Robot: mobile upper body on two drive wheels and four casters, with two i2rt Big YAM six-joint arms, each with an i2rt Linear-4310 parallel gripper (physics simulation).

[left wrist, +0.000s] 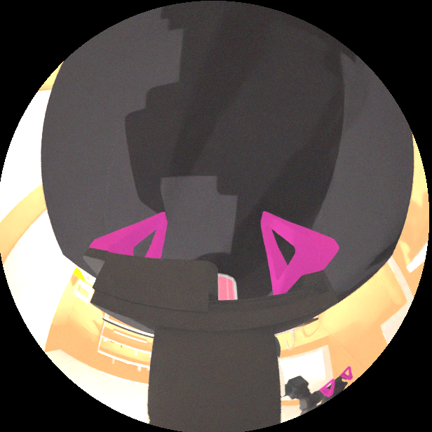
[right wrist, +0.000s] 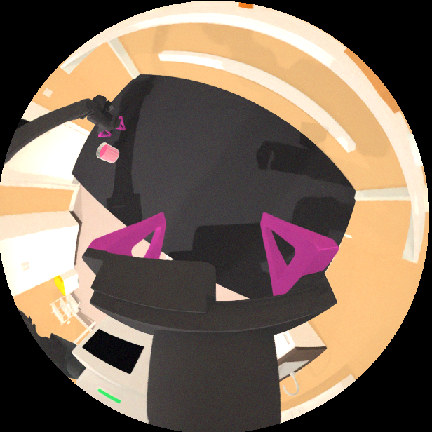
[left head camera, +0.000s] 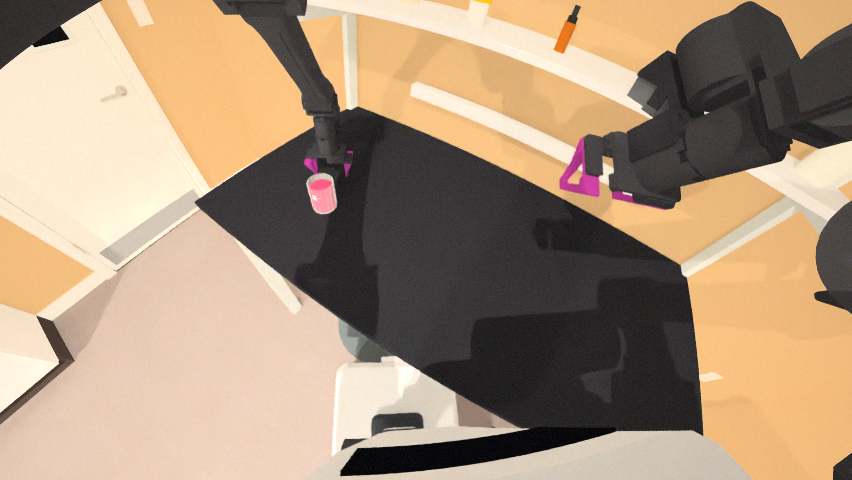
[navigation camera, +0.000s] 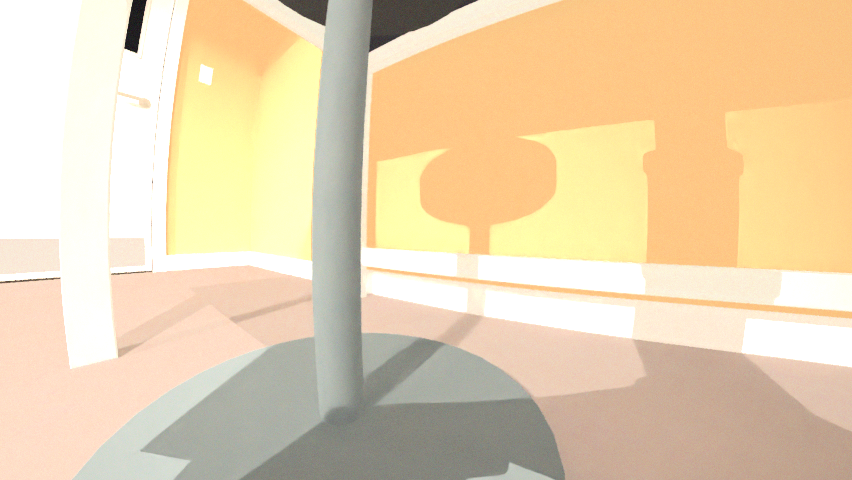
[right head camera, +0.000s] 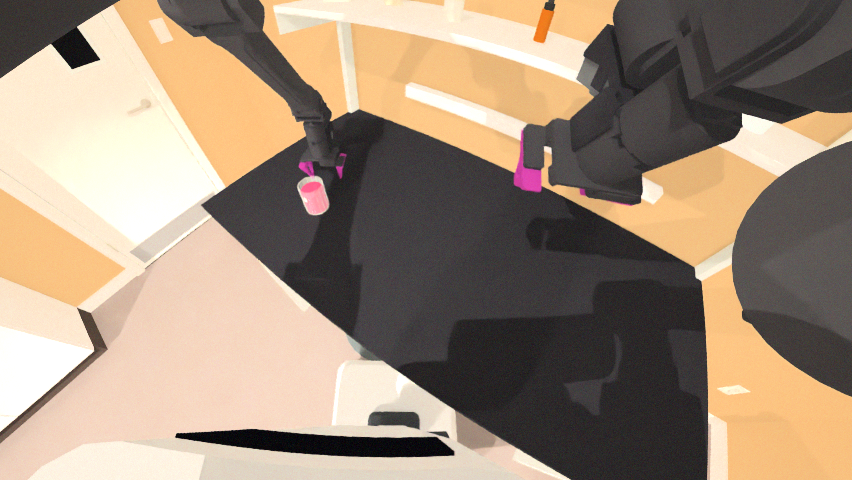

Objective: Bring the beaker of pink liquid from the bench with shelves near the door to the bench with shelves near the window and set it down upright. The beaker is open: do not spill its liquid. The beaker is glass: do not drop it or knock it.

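Note:
The glass beaker of pink liquid (left head camera: 322,197) (right head camera: 314,196) (right wrist: 108,153) stands upright on the black bench top (left head camera: 429,238) (right head camera: 429,238) (right wrist: 200,150), toward the door end. In the left wrist view part of the beaker (left wrist: 227,287) shows behind the gripper body. My left gripper (left head camera: 329,166) (right head camera: 323,168) (left wrist: 213,216) is open and empty, close to the beaker, on its wall side; the beaker is not between its fingers. My right gripper (right wrist: 212,217) is open and empty, over the right part of the bench near the wall. The bench near the window cannot be made out.
A white shelf (left head camera: 512,44) (right head camera: 488,50) runs above the bench, with an orange bottle (left head camera: 565,34) (right head camera: 543,23) on it. The door (left head camera: 65,137) (right head camera: 95,149) is at the left. A grey round stool base (navigation camera: 417,429) and post (navigation camera: 338,208) stand close before the navigation camera.

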